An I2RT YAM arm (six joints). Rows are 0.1 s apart.
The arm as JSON. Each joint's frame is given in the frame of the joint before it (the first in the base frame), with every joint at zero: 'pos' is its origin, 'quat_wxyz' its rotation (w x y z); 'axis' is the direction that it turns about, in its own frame. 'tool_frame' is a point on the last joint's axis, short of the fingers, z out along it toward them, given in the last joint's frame.
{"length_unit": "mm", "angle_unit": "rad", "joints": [
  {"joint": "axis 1", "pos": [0.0, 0.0, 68.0], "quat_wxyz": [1.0, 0.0, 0.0, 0.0], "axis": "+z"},
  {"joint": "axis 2", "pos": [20.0, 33.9, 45.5], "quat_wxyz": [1.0, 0.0, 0.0, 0.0], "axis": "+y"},
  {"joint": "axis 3", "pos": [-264.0, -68.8, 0.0], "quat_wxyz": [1.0, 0.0, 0.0, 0.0], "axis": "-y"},
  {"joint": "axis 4", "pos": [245.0, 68.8, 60.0], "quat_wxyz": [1.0, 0.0, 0.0, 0.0], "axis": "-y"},
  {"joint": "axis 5", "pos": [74.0, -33.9, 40.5], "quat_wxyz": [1.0, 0.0, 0.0, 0.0], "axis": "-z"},
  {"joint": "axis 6", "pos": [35.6, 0.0, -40.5], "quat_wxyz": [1.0, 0.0, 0.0, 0.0], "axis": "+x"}
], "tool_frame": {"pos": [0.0, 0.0, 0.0], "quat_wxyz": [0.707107, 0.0, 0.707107, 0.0]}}
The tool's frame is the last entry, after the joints.
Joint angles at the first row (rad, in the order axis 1, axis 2, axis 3, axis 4, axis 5, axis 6):
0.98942, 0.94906, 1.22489, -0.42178, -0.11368, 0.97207
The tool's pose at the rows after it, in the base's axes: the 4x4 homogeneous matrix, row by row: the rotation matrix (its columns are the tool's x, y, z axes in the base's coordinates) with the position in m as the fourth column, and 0 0 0 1 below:
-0.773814, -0.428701, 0.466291, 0.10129; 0.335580, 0.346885, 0.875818, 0.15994; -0.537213, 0.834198, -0.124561, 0.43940; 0, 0, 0, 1
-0.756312, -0.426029, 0.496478, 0.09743; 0.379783, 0.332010, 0.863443, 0.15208; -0.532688, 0.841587, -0.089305, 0.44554; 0, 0, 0, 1
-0.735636, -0.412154, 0.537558, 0.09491; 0.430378, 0.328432, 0.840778, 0.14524; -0.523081, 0.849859, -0.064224, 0.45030; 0, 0, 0, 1
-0.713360, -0.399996, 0.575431, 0.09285; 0.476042, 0.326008, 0.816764, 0.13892; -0.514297, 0.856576, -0.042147, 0.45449; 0, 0, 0, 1
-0.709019, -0.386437, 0.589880, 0.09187; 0.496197, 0.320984, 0.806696, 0.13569; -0.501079, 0.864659, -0.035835, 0.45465; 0, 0, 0, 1
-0.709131, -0.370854, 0.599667, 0.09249; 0.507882, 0.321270, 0.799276, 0.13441; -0.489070, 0.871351, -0.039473, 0.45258; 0, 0, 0, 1
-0.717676, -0.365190, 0.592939, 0.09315; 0.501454, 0.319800, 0.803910, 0.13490; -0.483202, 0.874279, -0.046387, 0.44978; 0, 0, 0, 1
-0.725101, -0.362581, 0.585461, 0.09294; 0.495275, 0.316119, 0.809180, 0.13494; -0.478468, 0.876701, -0.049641, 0.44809; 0, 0, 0, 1
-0.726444, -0.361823, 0.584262, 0.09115; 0.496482, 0.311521, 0.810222, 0.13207; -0.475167, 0.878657, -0.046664, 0.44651; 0, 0, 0, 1
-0.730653, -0.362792, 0.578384, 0.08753; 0.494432, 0.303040, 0.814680, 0.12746; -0.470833, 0.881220, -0.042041, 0.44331; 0, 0, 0, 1
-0.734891, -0.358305, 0.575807, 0.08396; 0.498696, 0.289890, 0.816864, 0.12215; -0.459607, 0.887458, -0.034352, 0.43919; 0, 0, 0, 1
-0.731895, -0.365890, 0.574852, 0.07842; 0.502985, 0.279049, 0.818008, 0.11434; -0.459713, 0.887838, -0.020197, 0.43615; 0, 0, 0, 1
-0.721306, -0.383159, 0.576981, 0.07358; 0.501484, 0.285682, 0.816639, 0.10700; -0.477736, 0.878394, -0.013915, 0.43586; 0, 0, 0, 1
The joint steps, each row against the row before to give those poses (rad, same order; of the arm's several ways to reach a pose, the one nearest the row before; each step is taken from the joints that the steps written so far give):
-0.00041, -0.01527, -0.00196, 0.00722, 0.02185, 0.01503
0.00031, -0.02554, 0.00378, 0.00652, 0.03243, 0.01406
0.00010, -0.01950, 0.00503, 0.00077, 0.04691, 0.01710
-0.00116, -0.01681, 0.00519, 0.00010, 0.04368, 0.01313
-0.00259, -0.01126, -0.00452, -0.00044, 0.01504, 0.01585
-0.00617, -0.00578, -0.00903, -0.00041, 0.00611, 0.01417
-0.00440, -0.00194, -0.01017, 0.00133, -0.01258, 0.00633
-0.00101, -0.00311, -0.00691, 0.00056, -0.01016, 0.00495
-0.00151, -0.01483, -0.01148, -0.00037, -0.00309, 0.00360
0.00112, -0.02658, -0.02143, -0.00052, -0.00625, 0.00465
-0.00136, -0.03120, -0.02725, 0.00376, -0.00472, 0.01253
0.00123, -0.04056, -0.02505, -0.00135, -0.00020, -0.00014
-0.00038, -0.02968, -0.00550, -0.01789, 0.00215, -0.02042

